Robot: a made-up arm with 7 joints.
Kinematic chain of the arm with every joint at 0, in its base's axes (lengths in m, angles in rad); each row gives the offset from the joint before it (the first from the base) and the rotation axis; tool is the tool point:
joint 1: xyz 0 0 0.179 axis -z
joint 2: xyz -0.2 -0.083 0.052 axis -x
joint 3: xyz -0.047 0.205 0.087 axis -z
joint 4: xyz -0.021 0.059 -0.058 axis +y
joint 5: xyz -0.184 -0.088 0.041 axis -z
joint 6: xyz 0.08 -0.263 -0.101 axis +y
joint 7: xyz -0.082 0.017 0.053 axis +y
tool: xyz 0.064 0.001 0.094
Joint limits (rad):
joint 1: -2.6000..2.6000
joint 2: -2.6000..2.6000
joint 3: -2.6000..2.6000
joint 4: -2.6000..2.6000
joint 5: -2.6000..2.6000
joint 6: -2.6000..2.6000
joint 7: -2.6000..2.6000
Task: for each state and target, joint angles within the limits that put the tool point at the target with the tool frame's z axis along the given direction. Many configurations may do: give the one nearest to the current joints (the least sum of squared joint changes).
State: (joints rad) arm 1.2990 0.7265 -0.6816 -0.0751 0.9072 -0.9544 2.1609
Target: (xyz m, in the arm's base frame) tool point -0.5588 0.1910 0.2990 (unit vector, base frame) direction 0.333 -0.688 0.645
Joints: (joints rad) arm 0.7159 0.8598 -0.3818 0.1160 1.1779 -0.9380 2.2687
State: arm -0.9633 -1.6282 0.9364 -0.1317 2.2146 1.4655 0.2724
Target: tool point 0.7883 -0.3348 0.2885 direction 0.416 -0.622 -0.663
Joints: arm -1.7173 -2.4276 1.0726 0.7404 2.2846 1.0940 0.0425
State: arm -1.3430 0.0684 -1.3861 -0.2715 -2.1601 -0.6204 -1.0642
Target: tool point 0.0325 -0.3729 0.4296 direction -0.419 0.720 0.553
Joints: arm -1.9416 -0.4732 -1.0720 -0.1949 -2.5340 -0.2598 -1.0207
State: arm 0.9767 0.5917 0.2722 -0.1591 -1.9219 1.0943 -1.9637
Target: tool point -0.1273 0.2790 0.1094 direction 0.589 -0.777 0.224
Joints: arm 0.5052 0.8023 -0.4901 -0.0209 -2.1947 0.5053 -2.2168
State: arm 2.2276 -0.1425 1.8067 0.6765 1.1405 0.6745 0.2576
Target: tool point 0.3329 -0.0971 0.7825 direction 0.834 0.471 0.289
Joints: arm 2.5654 -0.5206 2.3553 0.7604 1.2880 0.5901 0.4219
